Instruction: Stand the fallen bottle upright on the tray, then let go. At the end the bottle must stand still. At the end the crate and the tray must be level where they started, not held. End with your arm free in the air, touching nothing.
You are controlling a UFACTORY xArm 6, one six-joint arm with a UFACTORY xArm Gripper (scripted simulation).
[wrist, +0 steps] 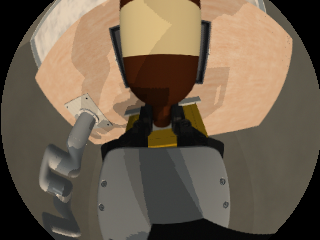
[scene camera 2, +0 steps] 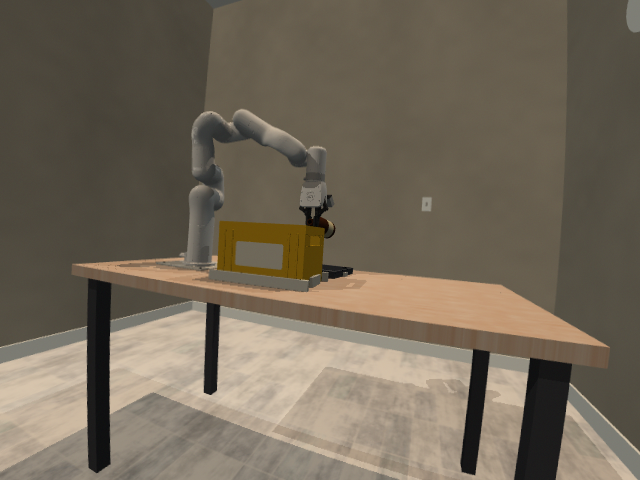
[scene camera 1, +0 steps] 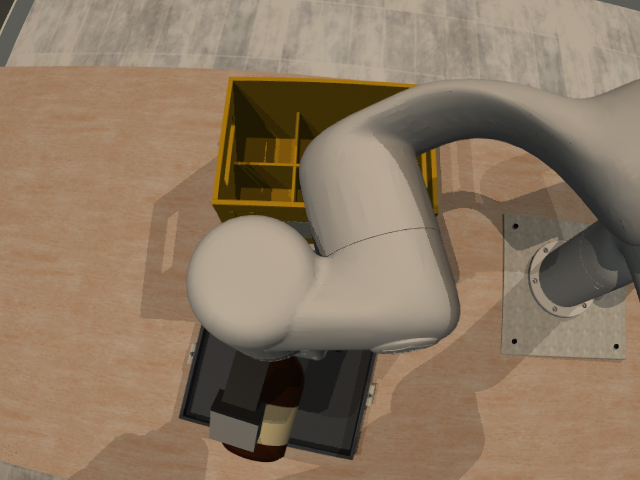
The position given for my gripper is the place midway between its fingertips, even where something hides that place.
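I can see my gripper (wrist: 161,104), and there's a yellow crate (scene camera 1: 262,112) that also appears in the wrist view (wrist: 160,137) and in scene camera 2 (scene camera 2: 283,250). There's a tray (scene camera 1: 328,419) as well, which the wrist view (wrist: 206,25) shows too, and a brown bottle (scene camera 1: 283,387).
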